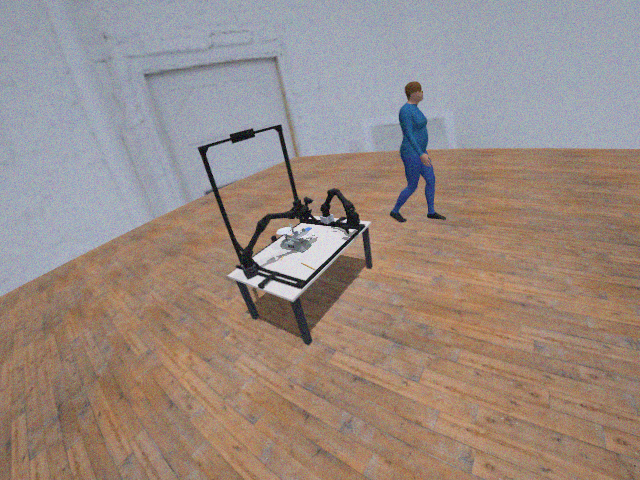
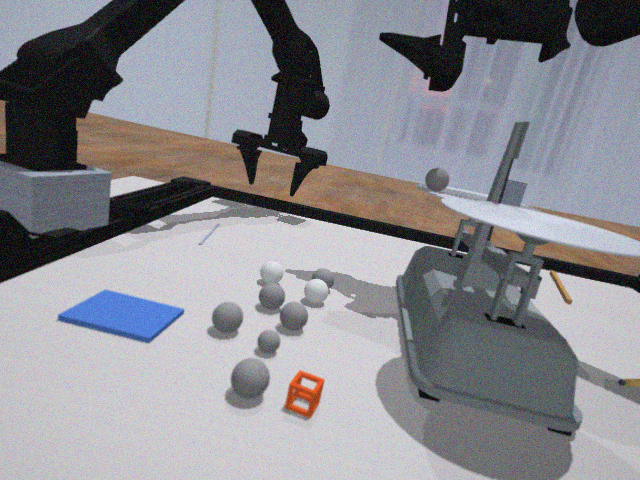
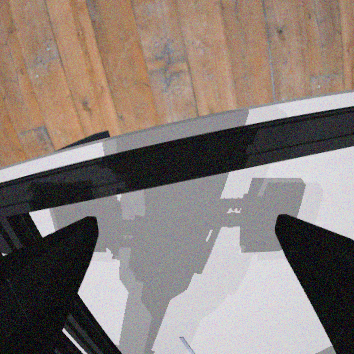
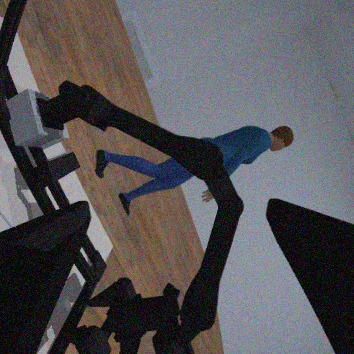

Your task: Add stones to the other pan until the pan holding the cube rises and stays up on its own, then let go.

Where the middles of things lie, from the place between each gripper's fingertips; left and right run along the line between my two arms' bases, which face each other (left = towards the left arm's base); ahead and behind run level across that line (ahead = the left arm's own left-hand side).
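My left gripper is 70 mm below the grey balance scale [image 2: 472,337], 370 mm past it and 360 mm to the left of it. Counting from that left hand, I find the blue flat pad [image 2: 112,312] 40 mm below, 520 mm behind and 50 mm to the right, while the orange wire cube [image 2: 313,396] is 30 mm below, 570 mm behind and 230 mm to the right.
As for my right hand, it is 24 cm above the grey balance scale, 14 cm past it and 18 cm to the left of it. From my right hand, the orange wire cube is 34 cm below, 33 cm behind and 5 cm to the right, and the blue flat pad is 35 cm below, 28 cm behind and 13 cm to the left. Going by its middle, the pad is nearer to my right hand than to my left gripper. The scale, too, measured to its middle, is nearer to my right hand than to my left gripper.
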